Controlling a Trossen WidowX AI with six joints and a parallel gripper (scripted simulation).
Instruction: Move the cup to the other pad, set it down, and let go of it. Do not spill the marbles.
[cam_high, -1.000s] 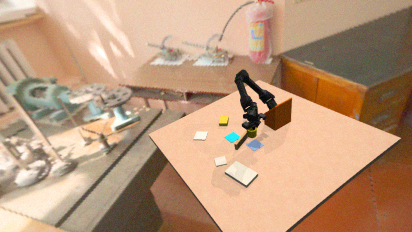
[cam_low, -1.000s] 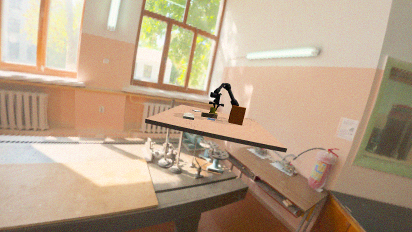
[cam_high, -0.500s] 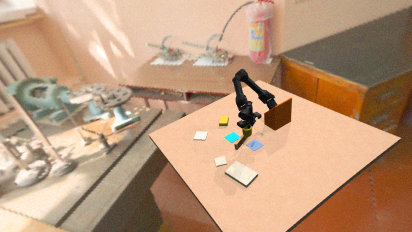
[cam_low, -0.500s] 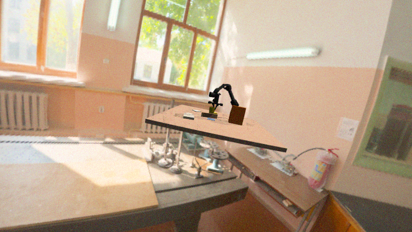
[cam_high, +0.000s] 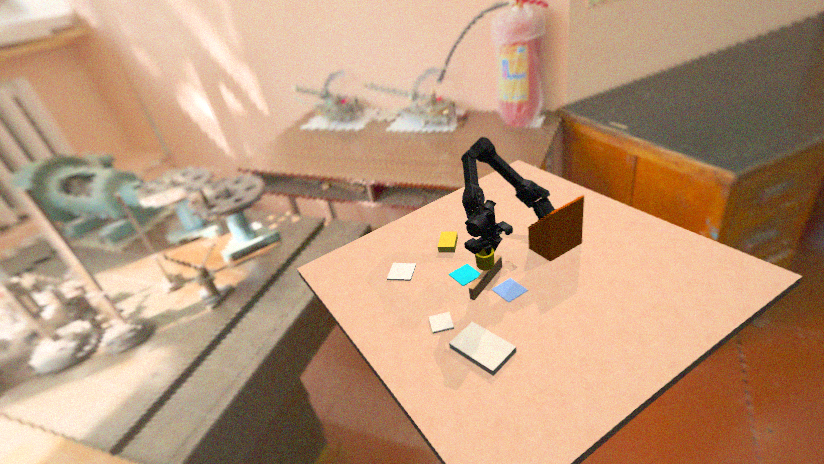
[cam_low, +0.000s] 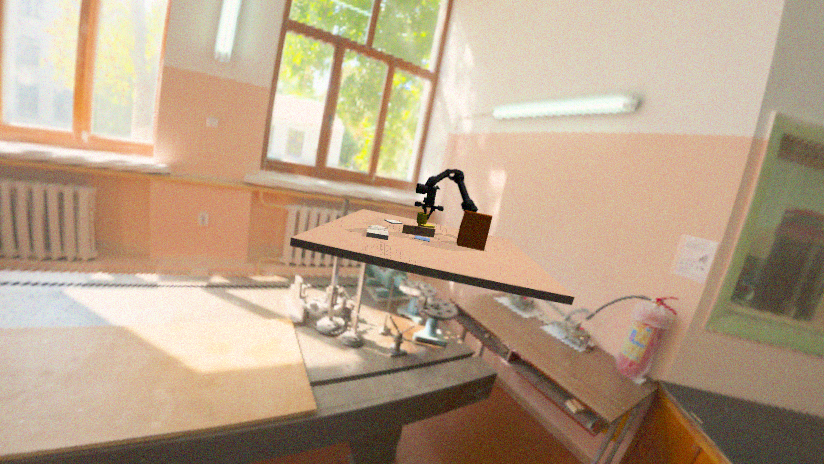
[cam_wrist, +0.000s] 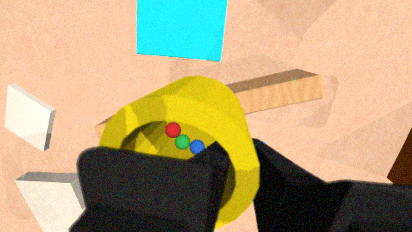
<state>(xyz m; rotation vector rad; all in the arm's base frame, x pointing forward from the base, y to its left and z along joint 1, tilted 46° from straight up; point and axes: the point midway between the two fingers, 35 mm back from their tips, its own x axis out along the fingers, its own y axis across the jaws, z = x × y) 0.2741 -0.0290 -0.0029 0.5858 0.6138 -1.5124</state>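
Right now my gripper tip is 5 cm short of the red marble, 2 cm above it and 1 cm to the right of it. Also, from my gripper tip: blue marble (3 cm ahead, 2 cm to the left, 2 cm below); then green marble (4 cm ahead, 2 cm to the left, 2 cm below); then cup (2 cm ahead).
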